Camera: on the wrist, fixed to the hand. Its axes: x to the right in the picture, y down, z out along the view.
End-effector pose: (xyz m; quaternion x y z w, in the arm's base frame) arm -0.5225 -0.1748 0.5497 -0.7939 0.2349 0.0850 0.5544
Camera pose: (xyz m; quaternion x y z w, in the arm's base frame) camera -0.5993 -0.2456 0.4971 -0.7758 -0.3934 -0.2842 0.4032
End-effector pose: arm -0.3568 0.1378 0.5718 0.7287 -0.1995 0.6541 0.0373
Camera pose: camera -0.4442 0.0703 0.5332 0.6747 0.3050 0.4165 0.5276
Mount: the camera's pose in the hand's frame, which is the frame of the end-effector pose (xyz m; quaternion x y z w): -0.0267 0.0996 -0.0553 -0.0767 -0.0212 -0.6864 0.7229
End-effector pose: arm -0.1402 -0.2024 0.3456 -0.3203 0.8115 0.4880 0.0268
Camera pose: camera -0.1585 -0.2022 0.4612 -0.7802 0.3288 0.4034 0.3470
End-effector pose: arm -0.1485 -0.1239 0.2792 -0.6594 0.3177 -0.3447 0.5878
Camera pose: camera -0.2106 -0.1433 0.1820 -0.7471 -0.2090 -0.6143 0.1445
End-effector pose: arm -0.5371 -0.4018 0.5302 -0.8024 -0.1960 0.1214 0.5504
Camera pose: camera -0.5202 -0.4916 0.4571 -0.4852 -0.7134 -0.2881 0.4155
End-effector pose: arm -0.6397 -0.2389 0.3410 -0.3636 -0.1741 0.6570 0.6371
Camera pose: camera -0.6738 -0.2903 0.2416 -0.1783 -0.4393 0.0320 0.8799
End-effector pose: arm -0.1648 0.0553 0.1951 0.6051 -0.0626 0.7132 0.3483
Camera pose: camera -0.2665 -0.0023 0.1896 0.4688 0.3080 0.2589 0.7864
